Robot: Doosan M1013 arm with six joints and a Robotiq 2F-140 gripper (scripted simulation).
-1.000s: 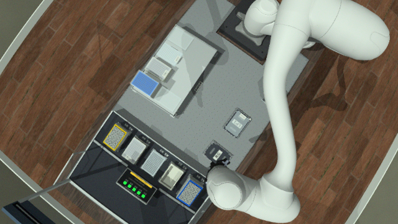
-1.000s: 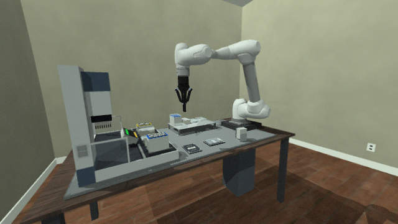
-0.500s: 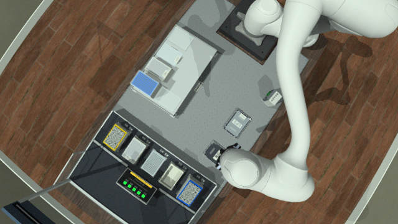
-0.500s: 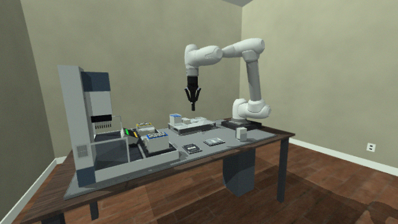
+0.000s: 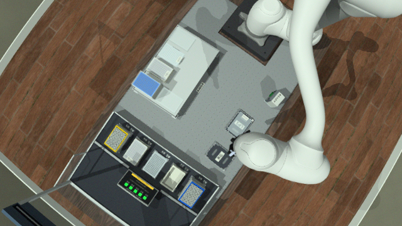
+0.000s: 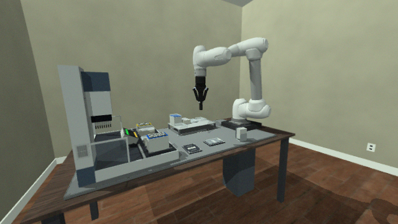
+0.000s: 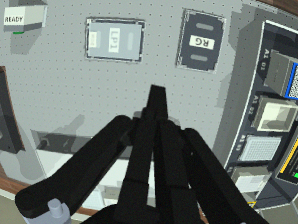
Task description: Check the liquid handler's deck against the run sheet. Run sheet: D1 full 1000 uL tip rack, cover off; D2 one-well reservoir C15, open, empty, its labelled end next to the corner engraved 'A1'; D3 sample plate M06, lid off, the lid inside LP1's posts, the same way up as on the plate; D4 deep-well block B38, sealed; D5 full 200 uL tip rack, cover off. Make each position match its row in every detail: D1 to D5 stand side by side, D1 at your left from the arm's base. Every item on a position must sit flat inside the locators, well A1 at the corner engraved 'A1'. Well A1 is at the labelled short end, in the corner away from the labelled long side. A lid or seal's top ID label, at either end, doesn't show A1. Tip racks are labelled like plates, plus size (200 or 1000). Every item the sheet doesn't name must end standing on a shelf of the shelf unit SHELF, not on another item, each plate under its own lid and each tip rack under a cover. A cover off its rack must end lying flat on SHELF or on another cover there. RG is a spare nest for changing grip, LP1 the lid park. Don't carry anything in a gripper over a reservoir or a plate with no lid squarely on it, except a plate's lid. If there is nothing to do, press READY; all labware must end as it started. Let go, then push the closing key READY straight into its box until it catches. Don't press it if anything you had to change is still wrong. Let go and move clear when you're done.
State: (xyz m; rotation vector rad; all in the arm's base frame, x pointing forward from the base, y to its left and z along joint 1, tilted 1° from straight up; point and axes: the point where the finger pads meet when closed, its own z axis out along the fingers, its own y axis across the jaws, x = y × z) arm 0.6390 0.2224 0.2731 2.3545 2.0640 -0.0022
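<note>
Right now the ready box is 34 cm behind my hand, 8 cm to the left of it and 25 cm below it. From my hand the other things lie so: clear lid (11 cm behind, 2 cm to the left, 30 cm below); blue-rimmed tip rack (34 cm ahead, 1 cm to the left, 19 cm below); RG nest (11 cm ahead, 4 cm to the left, 31 cm below).
</note>
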